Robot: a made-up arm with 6 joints. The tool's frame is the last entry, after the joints. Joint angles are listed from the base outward. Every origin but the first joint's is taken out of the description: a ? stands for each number. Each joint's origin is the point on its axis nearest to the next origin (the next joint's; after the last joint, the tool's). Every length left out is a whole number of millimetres.
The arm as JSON. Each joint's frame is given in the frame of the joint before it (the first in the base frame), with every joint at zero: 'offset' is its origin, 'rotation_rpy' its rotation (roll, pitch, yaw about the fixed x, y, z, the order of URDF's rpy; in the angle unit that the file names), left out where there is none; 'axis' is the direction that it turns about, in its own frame. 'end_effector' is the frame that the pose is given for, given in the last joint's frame.
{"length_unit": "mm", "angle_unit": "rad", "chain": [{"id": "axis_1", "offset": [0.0, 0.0, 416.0], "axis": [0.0, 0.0, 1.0]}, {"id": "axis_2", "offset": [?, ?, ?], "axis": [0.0, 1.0, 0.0]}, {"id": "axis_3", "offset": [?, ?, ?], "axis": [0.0, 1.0, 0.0]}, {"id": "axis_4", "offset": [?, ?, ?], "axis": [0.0, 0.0, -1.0]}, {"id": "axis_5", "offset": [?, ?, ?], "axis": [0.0, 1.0, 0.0]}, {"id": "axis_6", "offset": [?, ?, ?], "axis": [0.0, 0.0, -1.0]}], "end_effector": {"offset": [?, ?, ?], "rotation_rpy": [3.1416, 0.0, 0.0]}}
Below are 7 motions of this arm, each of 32 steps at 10 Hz.
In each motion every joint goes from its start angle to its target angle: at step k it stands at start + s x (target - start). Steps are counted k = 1, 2, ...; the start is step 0. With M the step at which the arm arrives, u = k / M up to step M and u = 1 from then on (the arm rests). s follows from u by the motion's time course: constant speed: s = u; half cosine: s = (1 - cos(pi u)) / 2; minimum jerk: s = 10 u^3 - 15 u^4 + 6 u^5.
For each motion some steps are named. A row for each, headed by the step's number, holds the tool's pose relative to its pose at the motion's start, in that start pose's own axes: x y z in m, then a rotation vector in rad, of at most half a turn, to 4 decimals.
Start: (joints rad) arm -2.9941 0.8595 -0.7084 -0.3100 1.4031 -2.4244
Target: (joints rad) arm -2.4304 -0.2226 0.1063 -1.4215 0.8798 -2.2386
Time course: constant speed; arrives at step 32
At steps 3, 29, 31, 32:
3: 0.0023 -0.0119 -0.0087 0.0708 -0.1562 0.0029
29: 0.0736 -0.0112 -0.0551 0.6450 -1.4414 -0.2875
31: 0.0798 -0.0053 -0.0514 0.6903 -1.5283 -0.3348
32: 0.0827 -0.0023 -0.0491 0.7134 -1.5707 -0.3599

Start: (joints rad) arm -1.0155 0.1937 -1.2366 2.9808 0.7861 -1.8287
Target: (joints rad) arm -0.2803 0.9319 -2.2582 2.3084 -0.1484 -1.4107
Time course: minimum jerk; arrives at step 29
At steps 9, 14, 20, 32:
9: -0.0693 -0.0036 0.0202 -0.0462 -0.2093 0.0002
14: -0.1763 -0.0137 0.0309 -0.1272 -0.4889 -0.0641
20: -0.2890 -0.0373 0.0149 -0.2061 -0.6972 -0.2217
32: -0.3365 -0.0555 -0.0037 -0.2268 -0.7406 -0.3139

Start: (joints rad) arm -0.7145 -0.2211 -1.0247 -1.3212 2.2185 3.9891
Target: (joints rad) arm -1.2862 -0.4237 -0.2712 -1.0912 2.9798 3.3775
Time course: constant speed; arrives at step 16
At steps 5, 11, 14, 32:
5: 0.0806 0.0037 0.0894 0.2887 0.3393 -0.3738
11: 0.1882 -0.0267 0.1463 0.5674 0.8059 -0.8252
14: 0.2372 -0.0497 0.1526 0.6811 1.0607 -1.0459
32: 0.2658 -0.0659 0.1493 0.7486 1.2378 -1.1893

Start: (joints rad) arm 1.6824 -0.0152 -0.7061 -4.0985 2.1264 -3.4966
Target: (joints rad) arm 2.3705 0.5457 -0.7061 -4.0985 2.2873 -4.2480
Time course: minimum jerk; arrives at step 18
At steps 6, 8, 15, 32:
6: -0.0016 -0.0691 0.0088 -0.0017 0.0417 0.0278
8: 0.0071 -0.1317 0.0142 0.0010 0.0731 0.0520
15: 0.0873 -0.3098 0.0050 0.0451 0.1489 0.1137
32: 0.0946 -0.3195 0.0028 0.0499 0.1533 0.1166

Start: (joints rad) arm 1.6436 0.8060 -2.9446 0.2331 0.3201 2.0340
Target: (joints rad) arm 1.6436 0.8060 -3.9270 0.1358 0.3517 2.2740
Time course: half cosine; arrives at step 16
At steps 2, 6, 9, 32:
2: -0.0102 -0.0109 -0.0101 0.0283 -0.0221 0.0029
6: -0.0762 -0.0785 -0.0967 0.2260 -0.1835 0.0244
9: -0.1296 -0.1275 -0.2125 0.4303 -0.3644 0.0478
32: -0.1679 -0.1488 -0.3973 0.7024 -0.6314 0.0785

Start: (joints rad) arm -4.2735 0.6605 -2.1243 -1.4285 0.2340 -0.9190
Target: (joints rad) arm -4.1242 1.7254 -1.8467 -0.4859 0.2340 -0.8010
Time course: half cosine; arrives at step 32
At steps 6, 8, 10, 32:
6: 0.0512 -0.0352 0.0201 0.0849 0.0966 0.0588
8: 0.0892 -0.0629 0.0313 0.1525 0.1632 0.1011
10: 0.1354 -0.0985 0.0405 0.2401 0.2385 0.1510
32: 0.5011 -0.5336 -0.1420 1.3892 0.5458 0.4818

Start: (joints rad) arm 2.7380 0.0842 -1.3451 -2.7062 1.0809 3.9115
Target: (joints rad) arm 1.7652 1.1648 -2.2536 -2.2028 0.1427 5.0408
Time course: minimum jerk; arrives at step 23
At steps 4, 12, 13, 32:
4: 0.0077 0.0238 0.0051 -0.0517 0.0130 0.0289
12: 0.1675 0.2991 -0.0117 -0.5780 0.4350 0.5448
13: 0.1994 0.3348 -0.0280 -0.6276 0.5391 0.6492
32: 0.3481 0.4580 -0.1445 -0.6739 1.1037 1.1995

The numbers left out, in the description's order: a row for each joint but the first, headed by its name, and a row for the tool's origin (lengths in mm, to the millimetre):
axis_2: 0.0 0.0 0.0
axis_3: 43.0 0.0 230.0
axis_4: 66.0 0.0 -290.0
axis_5: 0.0 0.0 0.0
axis_6: 118.0 0.0 -151.0
tool: 0.0 0.0 0.0

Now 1 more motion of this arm.
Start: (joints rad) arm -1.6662 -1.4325 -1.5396 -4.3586 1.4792 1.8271
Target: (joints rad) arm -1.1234 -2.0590 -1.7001 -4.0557 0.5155 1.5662
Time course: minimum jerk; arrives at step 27
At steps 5, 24, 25, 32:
5: -0.0209 0.0108 -0.0065 0.0172 -0.0489 -0.0409
24: -0.2263 0.2746 -0.3664 0.4463 -1.1752 -0.4036
25: -0.2256 0.2767 -0.3703 0.4501 -1.1848 -0.4026
32: -0.2253 0.2777 -0.3721 0.4518 -1.1893 -0.4022

